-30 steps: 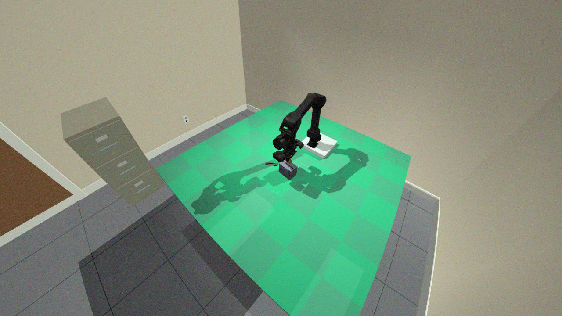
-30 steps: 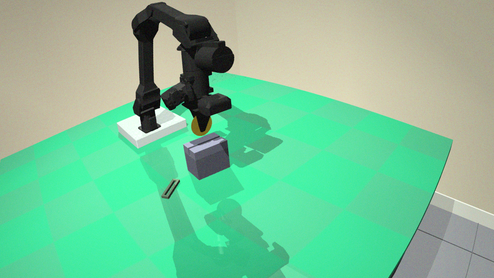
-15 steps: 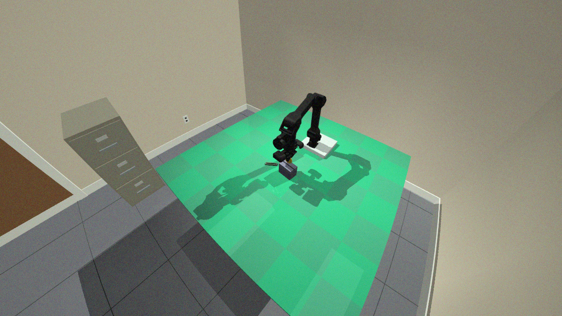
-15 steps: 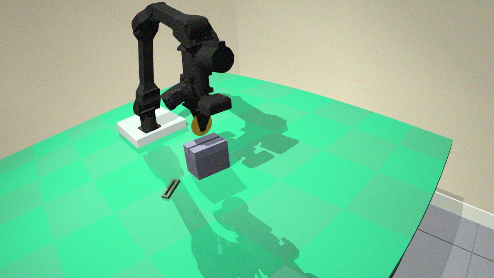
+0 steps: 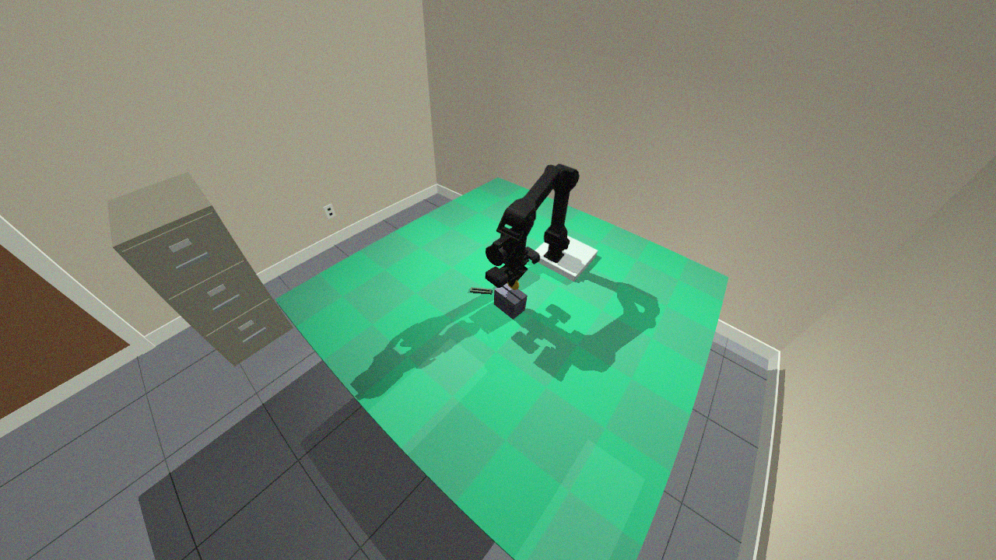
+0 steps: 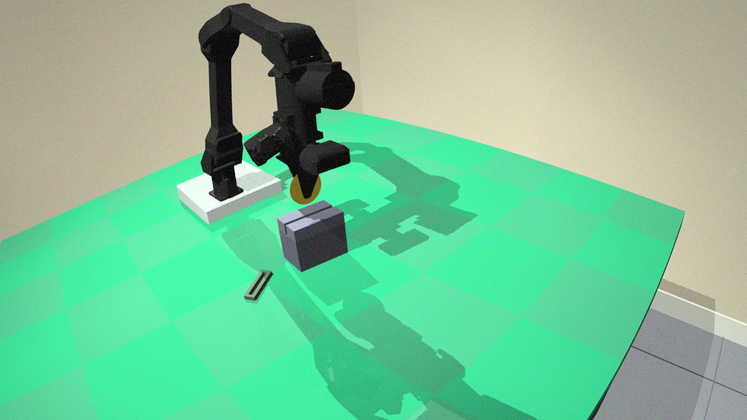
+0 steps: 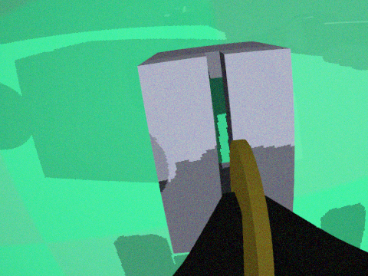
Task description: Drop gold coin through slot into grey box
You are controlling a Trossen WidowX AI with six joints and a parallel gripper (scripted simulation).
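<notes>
My gripper tip is now 2 cm below the coin.
</notes>
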